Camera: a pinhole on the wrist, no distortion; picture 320 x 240 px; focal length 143.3 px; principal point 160.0 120.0 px. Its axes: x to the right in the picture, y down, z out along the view. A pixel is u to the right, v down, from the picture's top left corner.
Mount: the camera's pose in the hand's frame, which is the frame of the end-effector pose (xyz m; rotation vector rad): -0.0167 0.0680 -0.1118 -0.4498 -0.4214 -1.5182
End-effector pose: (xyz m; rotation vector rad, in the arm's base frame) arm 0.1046 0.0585 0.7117 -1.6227 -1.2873 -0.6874
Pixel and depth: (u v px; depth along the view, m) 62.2 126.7 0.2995
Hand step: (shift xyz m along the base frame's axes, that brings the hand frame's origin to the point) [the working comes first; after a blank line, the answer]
In the camera's frame: -0.2044 0.0140 0.2995

0.3750 0.0199 -0.1415
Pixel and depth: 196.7 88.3 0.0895
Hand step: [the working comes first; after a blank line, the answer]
In the camera's frame: 0.0229 -0.0198 0.0895

0.0832 -0.0386 -0.0502
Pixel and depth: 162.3 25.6 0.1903
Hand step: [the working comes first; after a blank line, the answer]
In the camera's frame: 0.0031 -0.1254 0.1903

0.1097 -0.0161 -0.1934
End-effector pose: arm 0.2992 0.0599 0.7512 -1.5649 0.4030 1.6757
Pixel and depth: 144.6 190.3 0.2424
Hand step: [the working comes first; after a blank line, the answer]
In the camera's frame: -0.0260 0.1189 0.2424

-0.2031 -0.0501 -0.1456
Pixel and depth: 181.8 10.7 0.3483
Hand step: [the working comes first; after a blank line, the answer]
In the camera's frame: 0.0530 -0.2657 0.3483

-0.3191 -0.0699 0.2436
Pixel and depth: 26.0 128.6 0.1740
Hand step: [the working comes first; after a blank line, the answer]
In the camera's frame: -0.1627 0.0104 0.1740

-0.1802 -0.2267 -0.0870
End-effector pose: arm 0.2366 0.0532 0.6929 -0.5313 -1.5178 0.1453
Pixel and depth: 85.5 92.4 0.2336
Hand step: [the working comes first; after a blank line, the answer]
In the camera's frame: -0.1214 -0.0450 0.2336

0.0419 0.2396 -0.1778
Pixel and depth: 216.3 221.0 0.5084
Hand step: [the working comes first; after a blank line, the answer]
In the camera's frame: 0.1997 0.3583 0.5084

-0.3423 0.3934 0.2346
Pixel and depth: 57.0 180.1 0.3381
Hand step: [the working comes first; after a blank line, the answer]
In the camera's frame: -0.2430 0.1418 0.3381

0.0716 0.4613 -0.0753
